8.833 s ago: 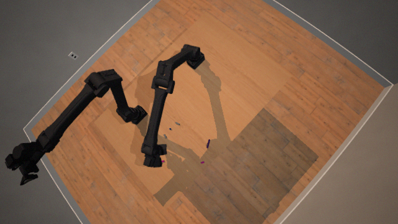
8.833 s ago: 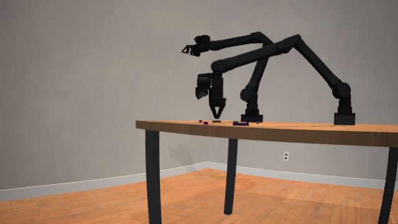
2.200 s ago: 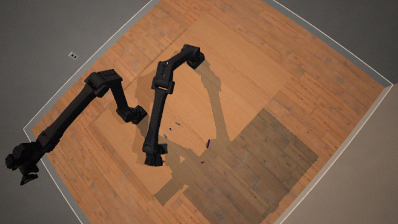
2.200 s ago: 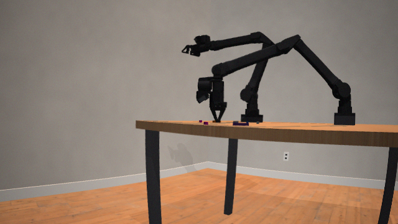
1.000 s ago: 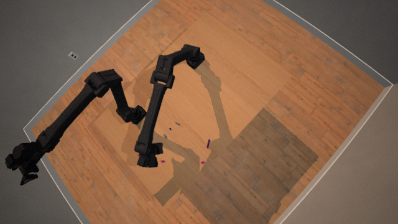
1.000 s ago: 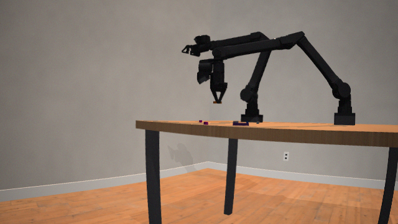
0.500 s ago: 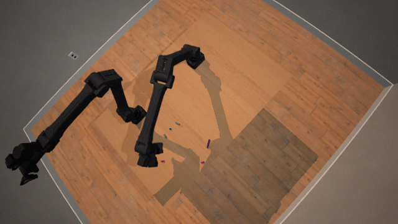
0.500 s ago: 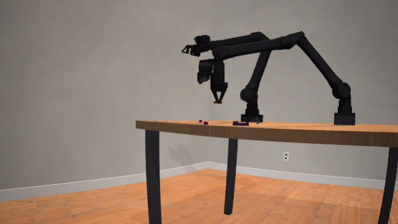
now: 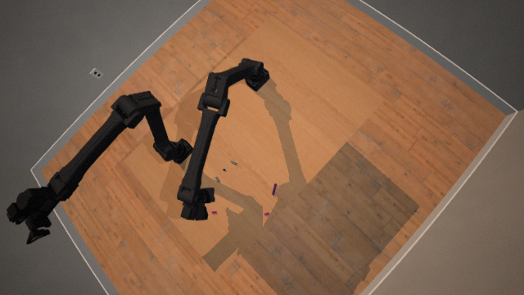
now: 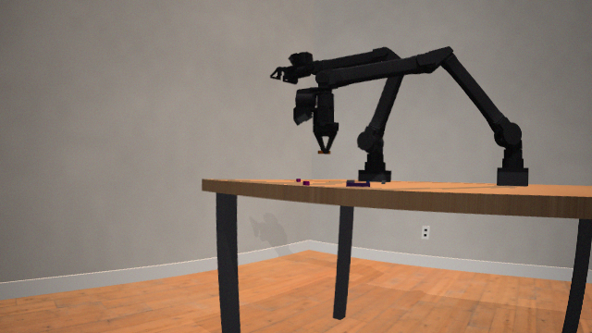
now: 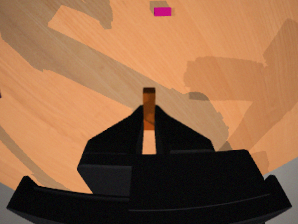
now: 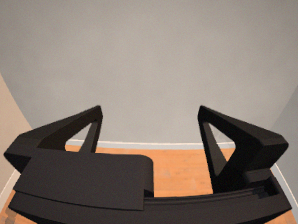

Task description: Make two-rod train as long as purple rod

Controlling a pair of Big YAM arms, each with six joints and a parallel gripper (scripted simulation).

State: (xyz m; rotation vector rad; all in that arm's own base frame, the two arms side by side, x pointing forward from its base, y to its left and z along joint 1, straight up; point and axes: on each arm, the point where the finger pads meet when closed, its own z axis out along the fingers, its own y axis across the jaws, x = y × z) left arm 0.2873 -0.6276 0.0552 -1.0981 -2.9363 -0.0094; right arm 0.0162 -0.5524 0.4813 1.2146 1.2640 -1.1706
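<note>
Right now my left hand is right at the orange rod. Also, from my left hand: blue rod (70 mm behind, 130 mm to the left, 100 mm below); then purple rod (190 mm ahead, 250 mm to the left, 100 mm below); then magenta rod (60 mm ahead, 60 mm to the right, 100 mm below).
</note>
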